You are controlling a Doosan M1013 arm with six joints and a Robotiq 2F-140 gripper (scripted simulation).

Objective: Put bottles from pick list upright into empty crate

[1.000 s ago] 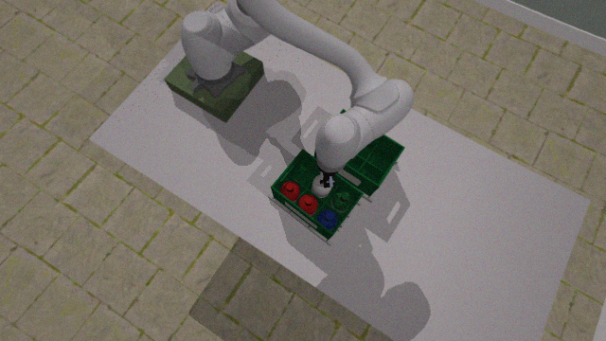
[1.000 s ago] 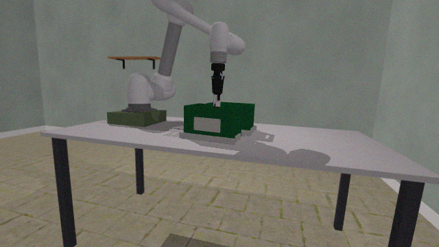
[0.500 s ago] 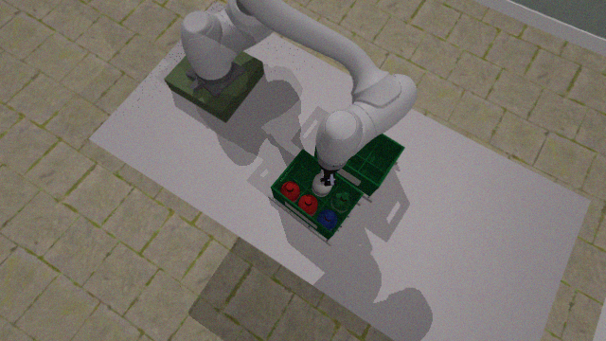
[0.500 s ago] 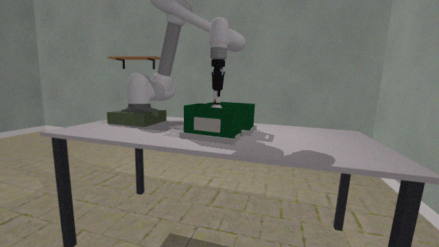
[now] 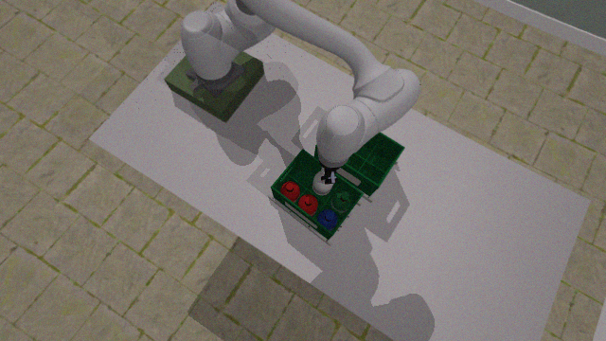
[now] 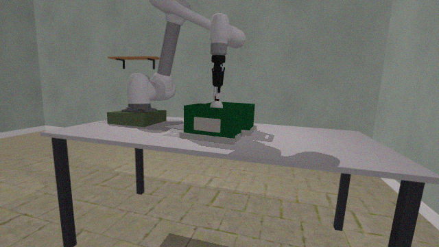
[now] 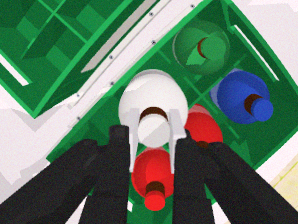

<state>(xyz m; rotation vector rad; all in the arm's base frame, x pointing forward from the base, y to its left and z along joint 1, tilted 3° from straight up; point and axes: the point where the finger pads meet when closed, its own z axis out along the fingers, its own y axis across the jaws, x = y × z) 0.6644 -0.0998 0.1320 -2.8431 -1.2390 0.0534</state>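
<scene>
Right now my hand is 8 cm above the white-capped bottle. Round my hand: green-capped bottle: 9 cm ahead, 1 cm to the left, 16 cm below; then pick list: 4 cm ahead, 34 cm to the left, 24 cm below; then blue bottle: 9 cm ahead, 8 cm to the right, 16 cm below.
</scene>
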